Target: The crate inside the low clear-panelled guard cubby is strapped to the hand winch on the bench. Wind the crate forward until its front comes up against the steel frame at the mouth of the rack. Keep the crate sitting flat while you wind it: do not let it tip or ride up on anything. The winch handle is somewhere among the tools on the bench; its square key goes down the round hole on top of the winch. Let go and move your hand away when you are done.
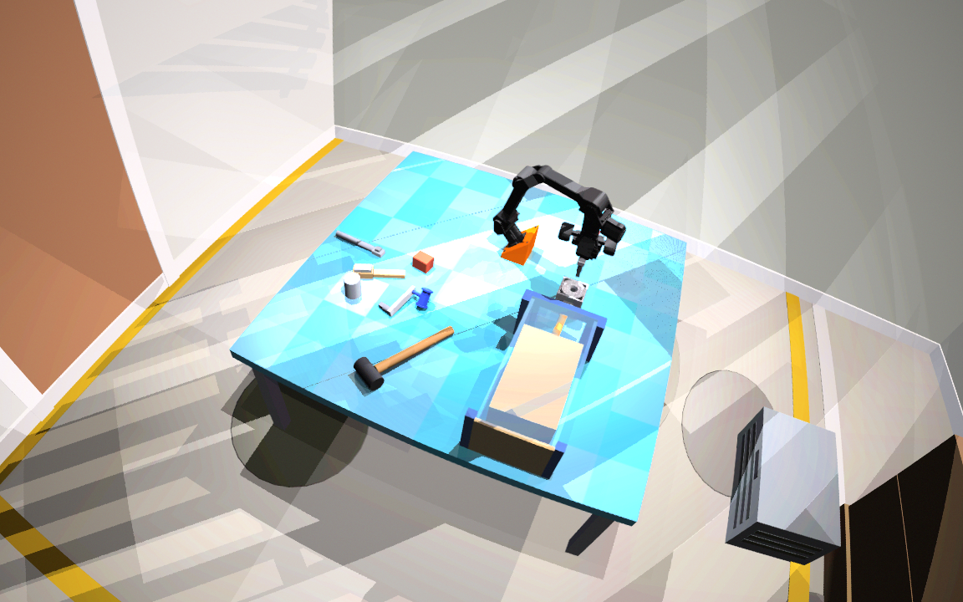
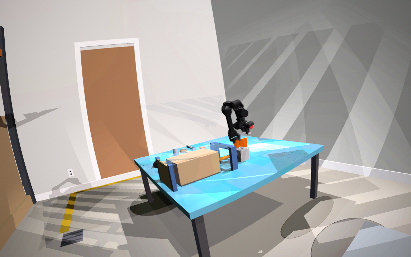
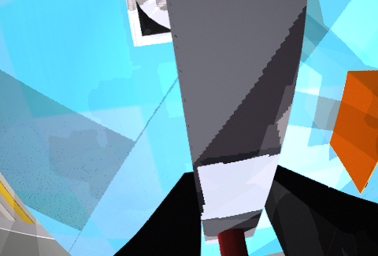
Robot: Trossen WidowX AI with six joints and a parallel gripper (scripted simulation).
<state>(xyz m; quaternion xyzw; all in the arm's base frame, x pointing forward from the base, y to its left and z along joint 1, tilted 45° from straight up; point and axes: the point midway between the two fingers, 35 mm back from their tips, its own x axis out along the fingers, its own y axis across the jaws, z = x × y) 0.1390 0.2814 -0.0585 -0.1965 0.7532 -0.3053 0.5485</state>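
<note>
My gripper tip is now 2 cm below the winch handle and 1 cm short of it. The rest, counted from my gripper tip: clear-panelled cubby 48 cm ahead, 7 cm below, 2 cm to the right; red knob 4 cm above, 3 cm behind; grey winch 15 cm below, 6 cm ahead, 1 cm to the right.
</note>
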